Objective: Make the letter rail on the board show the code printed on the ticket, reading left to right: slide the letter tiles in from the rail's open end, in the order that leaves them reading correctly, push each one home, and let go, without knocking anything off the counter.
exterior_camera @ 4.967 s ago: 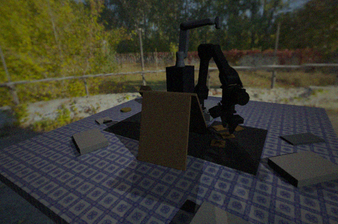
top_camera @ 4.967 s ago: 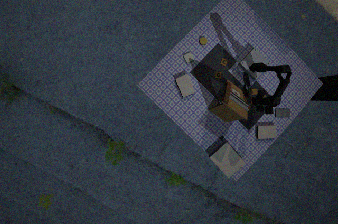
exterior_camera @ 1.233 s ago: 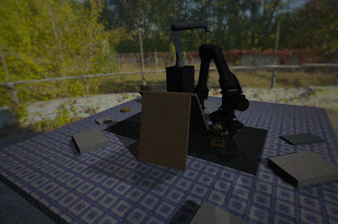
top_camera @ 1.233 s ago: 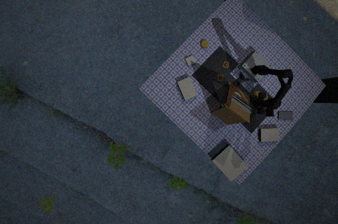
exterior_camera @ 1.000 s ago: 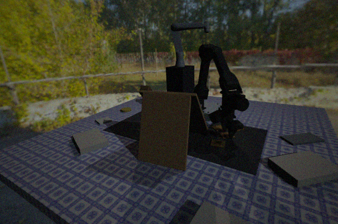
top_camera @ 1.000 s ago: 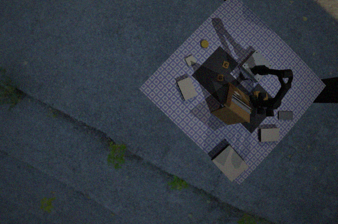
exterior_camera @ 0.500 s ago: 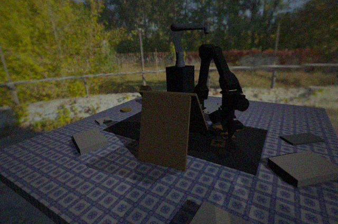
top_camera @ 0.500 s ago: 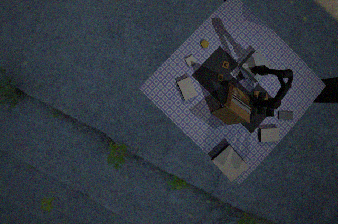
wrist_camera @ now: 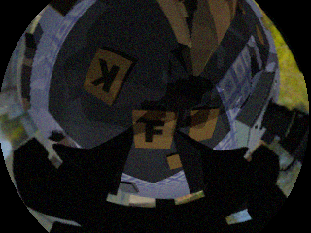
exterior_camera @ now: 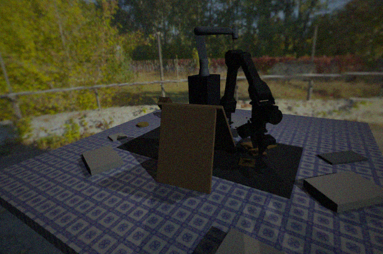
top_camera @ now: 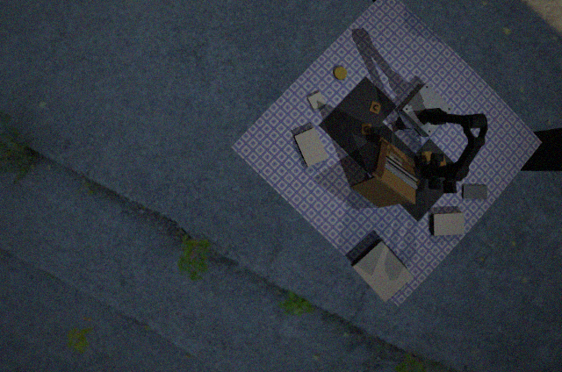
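The brown letter board is 21 cm ahead of my gripper tip, 15 cm to the right of it and 9 cm above it. The rest, counted from my gripper tip: letter tile marked g: 12 cm ahead, 40 cm to the right, 1 cm below; letter tile marked f: right at my gripper tip; dark mat: 4 cm ahead, 23 cm to the right, 1 cm below.
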